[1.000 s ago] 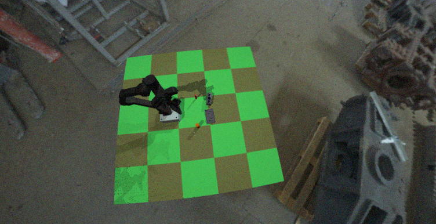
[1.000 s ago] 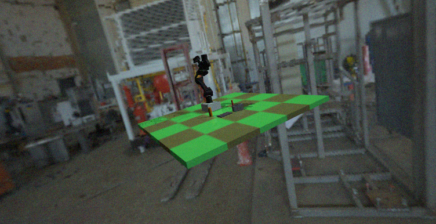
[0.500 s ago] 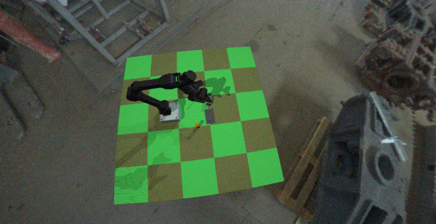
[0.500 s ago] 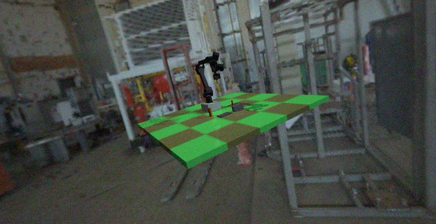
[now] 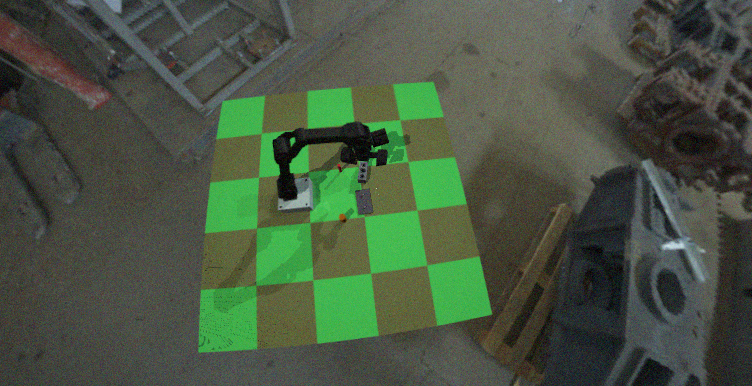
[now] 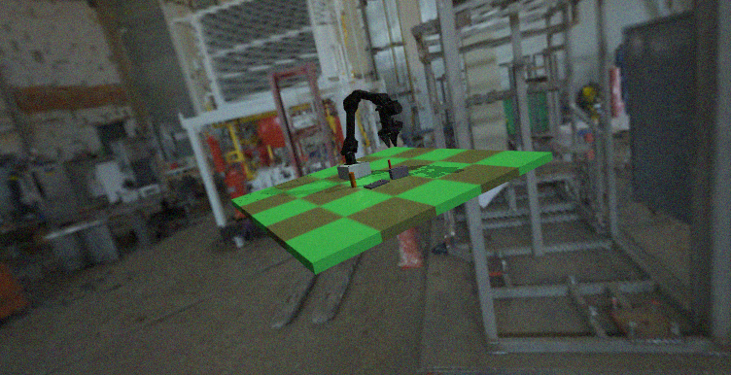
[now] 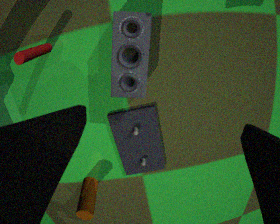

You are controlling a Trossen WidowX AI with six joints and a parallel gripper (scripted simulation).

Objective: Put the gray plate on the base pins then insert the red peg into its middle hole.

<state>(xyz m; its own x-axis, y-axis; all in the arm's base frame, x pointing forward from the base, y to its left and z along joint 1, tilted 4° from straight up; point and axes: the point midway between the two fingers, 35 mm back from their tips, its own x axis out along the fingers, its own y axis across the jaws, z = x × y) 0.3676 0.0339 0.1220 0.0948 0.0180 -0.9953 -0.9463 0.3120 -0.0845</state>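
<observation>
The gray plate is 13 cm below my gripper tip, 2 cm to the left of it and 2 cm behind it. From my gripper tip the other things lie so: red peg 13 cm below, 12 cm behind, 6 cm to the left; then orange peg 19 cm to the right, 15 cm behind, 13 cm below.
</observation>
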